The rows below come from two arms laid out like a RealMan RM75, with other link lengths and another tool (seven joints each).
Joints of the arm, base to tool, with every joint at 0 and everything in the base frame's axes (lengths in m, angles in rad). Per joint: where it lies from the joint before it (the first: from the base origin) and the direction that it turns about. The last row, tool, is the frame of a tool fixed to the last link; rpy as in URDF.
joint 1: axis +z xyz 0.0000 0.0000 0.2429
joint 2: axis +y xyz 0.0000 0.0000 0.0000
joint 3: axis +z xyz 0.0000 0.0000 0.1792
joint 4: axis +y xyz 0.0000 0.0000 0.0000
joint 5: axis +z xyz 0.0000 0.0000 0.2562
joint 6: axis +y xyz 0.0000 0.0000 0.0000
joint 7: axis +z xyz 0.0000 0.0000 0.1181
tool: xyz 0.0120 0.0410 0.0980 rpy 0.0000 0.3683 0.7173
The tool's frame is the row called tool.
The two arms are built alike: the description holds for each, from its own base.
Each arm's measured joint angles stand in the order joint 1, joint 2, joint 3, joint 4, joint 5, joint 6, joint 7.
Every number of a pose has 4 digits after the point.
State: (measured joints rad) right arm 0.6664 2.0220 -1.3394 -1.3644 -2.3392 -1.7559 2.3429; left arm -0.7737 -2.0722 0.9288 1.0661 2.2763 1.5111 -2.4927
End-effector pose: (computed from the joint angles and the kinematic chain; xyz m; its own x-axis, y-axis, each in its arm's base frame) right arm 0.0868 0.3002 -0.0169 0.2675 -0.8638 0.4269 -0.8762 -0.4024 -0.2653; left arm -0.0577 0.4053 0.0062 0.8901 0.0611 0.4516 0.2002 -0.9427 -0.2670
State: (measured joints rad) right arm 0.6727 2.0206 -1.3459 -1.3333 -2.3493 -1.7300 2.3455; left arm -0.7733 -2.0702 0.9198 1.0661 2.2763 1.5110 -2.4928
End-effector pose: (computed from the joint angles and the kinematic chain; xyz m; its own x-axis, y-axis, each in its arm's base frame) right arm 0.0916 0.3044 -0.0216 0.2513 -0.8716 0.4210 -0.8796 -0.3871 -0.2764; left arm -0.0586 0.4067 0.0088 0.8880 0.0621 0.4557 0.2058 -0.9398 -0.2729
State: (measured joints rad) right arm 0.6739 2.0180 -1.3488 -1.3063 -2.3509 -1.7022 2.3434; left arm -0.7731 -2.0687 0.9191 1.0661 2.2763 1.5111 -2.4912
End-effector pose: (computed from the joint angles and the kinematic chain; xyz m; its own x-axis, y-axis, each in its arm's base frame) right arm 0.0960 0.3087 -0.0253 0.2416 -0.8794 0.4101 -0.8842 -0.3736 -0.2803; left arm -0.0590 0.4070 0.0094 0.8885 0.0605 0.4548 0.2046 -0.9396 -0.2745
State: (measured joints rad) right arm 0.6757 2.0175 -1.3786 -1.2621 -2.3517 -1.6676 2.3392; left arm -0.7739 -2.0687 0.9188 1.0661 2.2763 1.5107 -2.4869
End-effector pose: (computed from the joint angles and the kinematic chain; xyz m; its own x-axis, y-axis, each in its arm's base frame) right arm 0.1038 0.3088 -0.0358 0.2273 -0.8776 0.4222 -0.8845 -0.3674 -0.2875; left arm -0.0588 0.4070 0.0095 0.8893 0.0560 0.4539 0.1998 -0.9403 -0.2756
